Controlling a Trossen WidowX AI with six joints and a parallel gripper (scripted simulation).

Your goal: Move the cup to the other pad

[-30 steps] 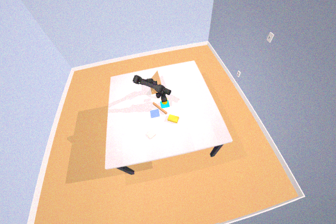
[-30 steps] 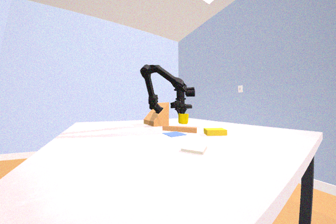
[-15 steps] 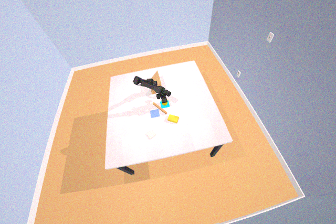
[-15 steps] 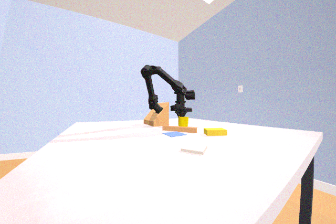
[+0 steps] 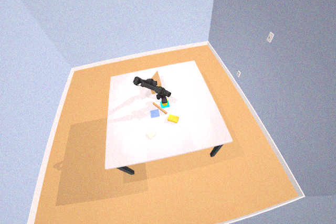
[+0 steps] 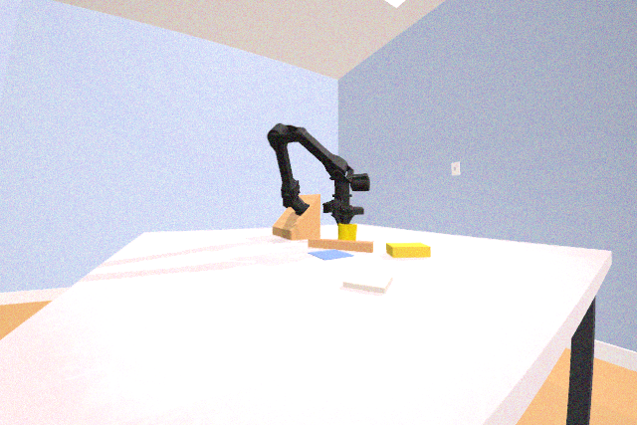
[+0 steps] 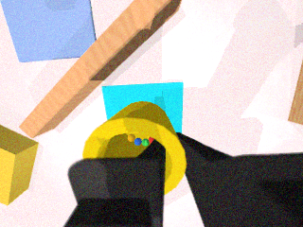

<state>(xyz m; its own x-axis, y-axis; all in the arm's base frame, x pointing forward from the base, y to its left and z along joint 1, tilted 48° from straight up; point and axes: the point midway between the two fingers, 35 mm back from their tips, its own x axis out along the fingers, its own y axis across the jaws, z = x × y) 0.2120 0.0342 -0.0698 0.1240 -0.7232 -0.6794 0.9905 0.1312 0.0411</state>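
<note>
My gripper tip is now 20 mm short of the yellow cup. Round my gripper tip: wooden bar (80 mm ahead, 60 mm to the right, 40 mm below); then blue pad (140 mm ahead, 130 mm to the right, 50 mm below).
</note>
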